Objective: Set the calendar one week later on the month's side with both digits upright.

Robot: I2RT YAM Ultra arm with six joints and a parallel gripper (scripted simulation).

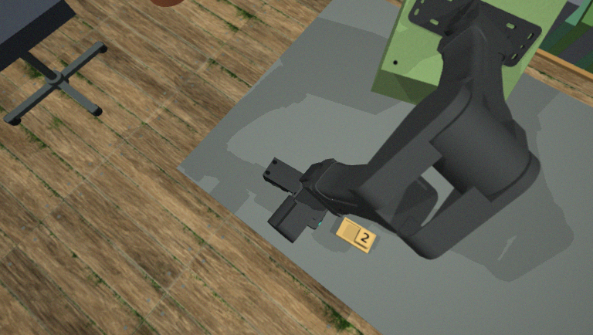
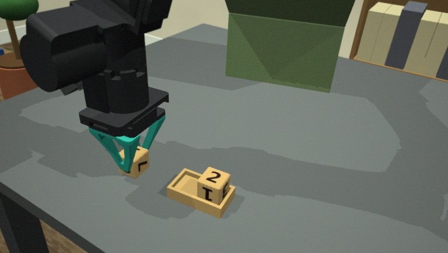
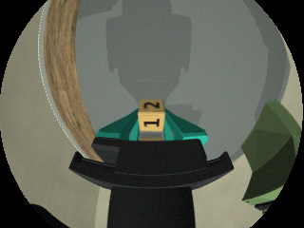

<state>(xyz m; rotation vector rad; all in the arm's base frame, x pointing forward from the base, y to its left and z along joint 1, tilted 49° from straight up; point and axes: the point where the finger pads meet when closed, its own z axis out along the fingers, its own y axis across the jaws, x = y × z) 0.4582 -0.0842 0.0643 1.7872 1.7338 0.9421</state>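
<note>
The tray lies 11 cm to the left of my hand, 1 cm below it and 1 cm behind it.
</note>
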